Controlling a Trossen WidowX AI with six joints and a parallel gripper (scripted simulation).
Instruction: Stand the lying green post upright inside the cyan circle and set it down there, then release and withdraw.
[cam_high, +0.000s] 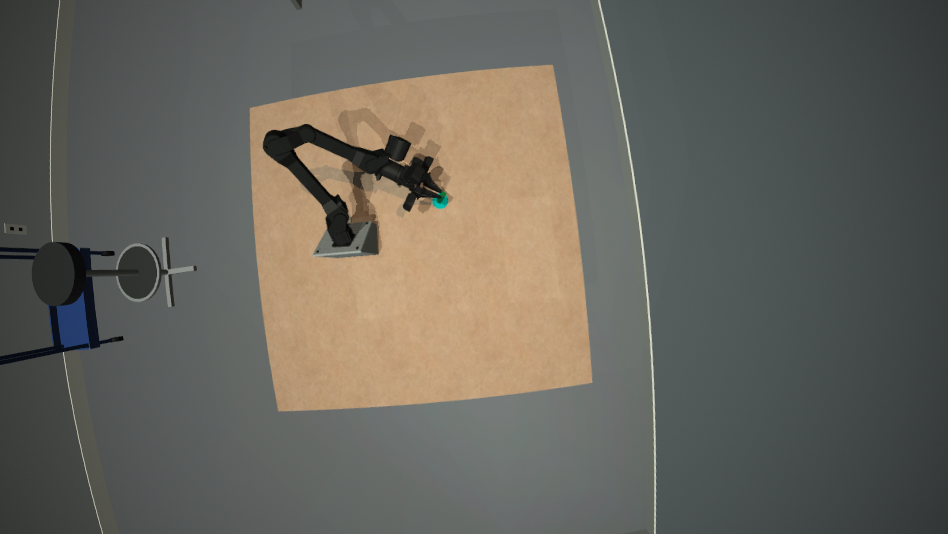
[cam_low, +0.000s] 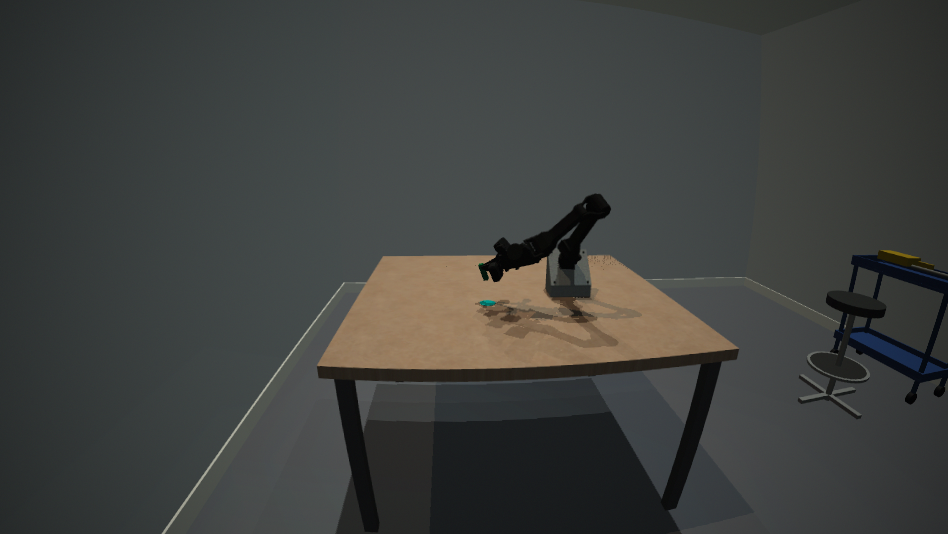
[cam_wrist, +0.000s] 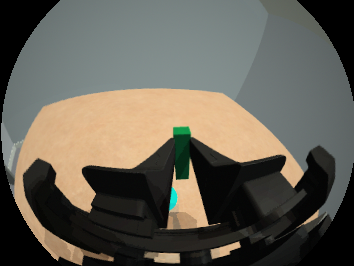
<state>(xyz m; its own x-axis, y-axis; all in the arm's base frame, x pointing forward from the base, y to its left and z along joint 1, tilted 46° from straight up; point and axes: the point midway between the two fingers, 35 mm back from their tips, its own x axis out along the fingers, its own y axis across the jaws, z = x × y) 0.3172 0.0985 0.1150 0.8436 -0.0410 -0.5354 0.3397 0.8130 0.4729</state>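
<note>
My gripper tip is 140 mm above the cyan circle, 20 mm past it and 10 mm to the right of it. The rest, counted from my gripper tip: green post: 20 mm below, 10 mm behind.
</note>
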